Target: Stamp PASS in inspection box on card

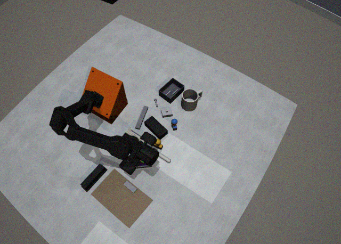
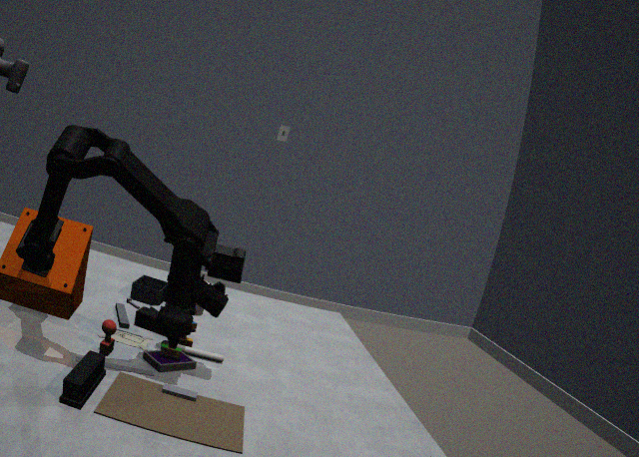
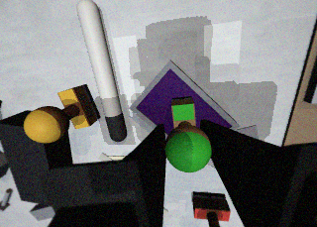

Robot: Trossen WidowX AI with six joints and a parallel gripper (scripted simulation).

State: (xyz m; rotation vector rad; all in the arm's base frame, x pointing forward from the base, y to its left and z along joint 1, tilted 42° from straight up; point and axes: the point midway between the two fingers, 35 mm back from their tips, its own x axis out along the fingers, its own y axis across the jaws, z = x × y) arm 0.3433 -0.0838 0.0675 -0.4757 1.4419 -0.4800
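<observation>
Right now the purple ink pad is 40 mm below my gripper tip. Round my gripper tip: green-knobbed stamp (10 mm below); yellow stamp (20 mm ahead, 100 mm to the left, 20 mm below); marker (20 mm ahead, 70 mm to the left, 30 mm below).
</observation>
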